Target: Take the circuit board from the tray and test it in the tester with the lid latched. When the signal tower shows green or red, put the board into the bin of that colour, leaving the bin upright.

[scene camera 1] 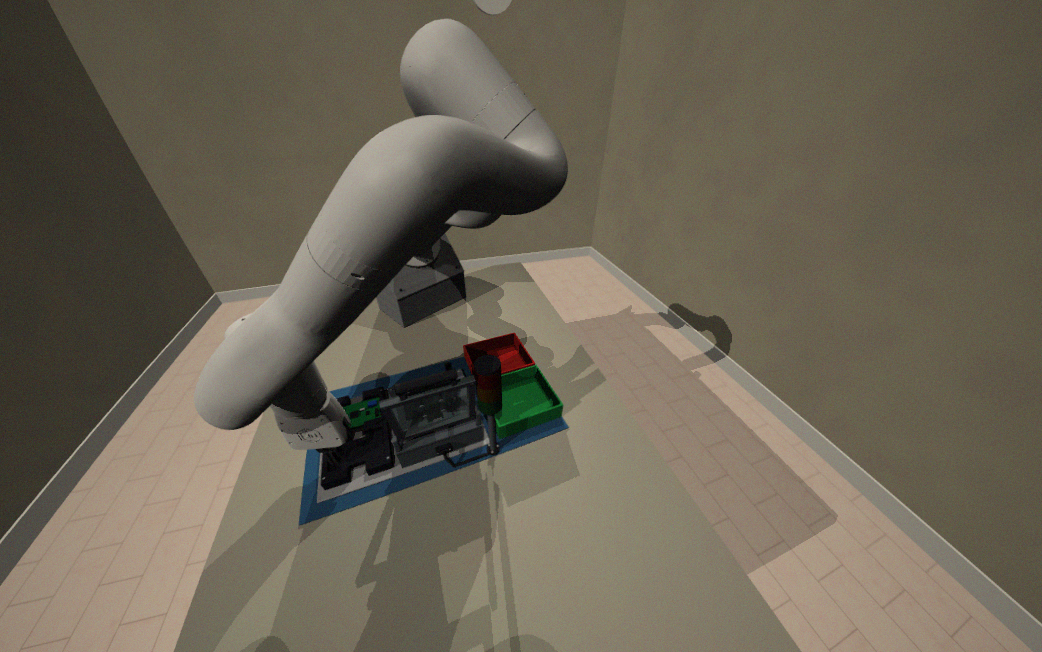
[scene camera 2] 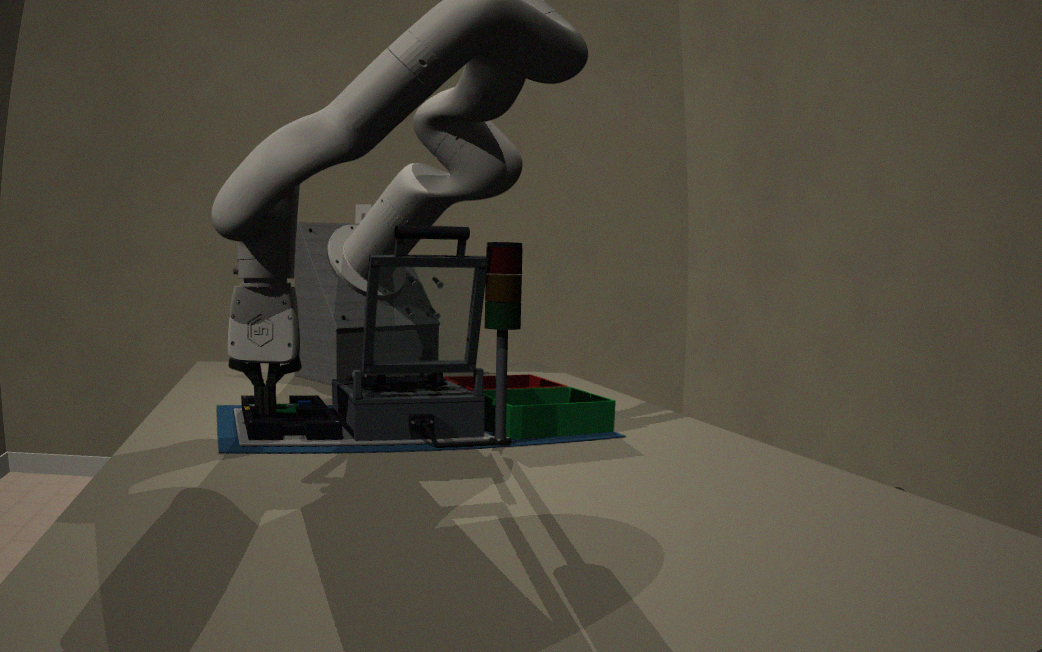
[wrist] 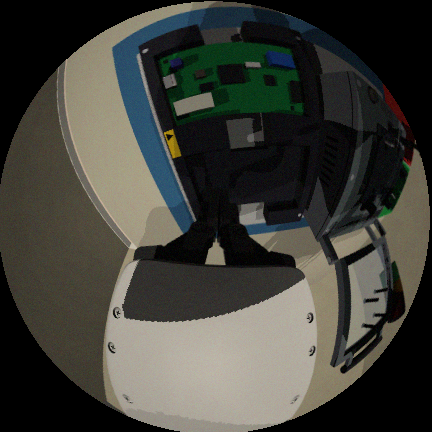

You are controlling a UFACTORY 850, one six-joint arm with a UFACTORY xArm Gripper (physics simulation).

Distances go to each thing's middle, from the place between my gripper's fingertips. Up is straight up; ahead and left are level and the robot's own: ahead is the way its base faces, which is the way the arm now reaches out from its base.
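Green circuit board (scene camera 1: 358, 413): 1 cm below my hand, 2 cm to the right of it, 11 cm behind it. Also from my hand: clear lid (scene camera 2: 423, 313) 15 cm above, 22 cm to the left, 3 cm behind; green bin (scene camera 2: 556, 411) 36 cm to the left, 20 cm behind, 1 cm below.
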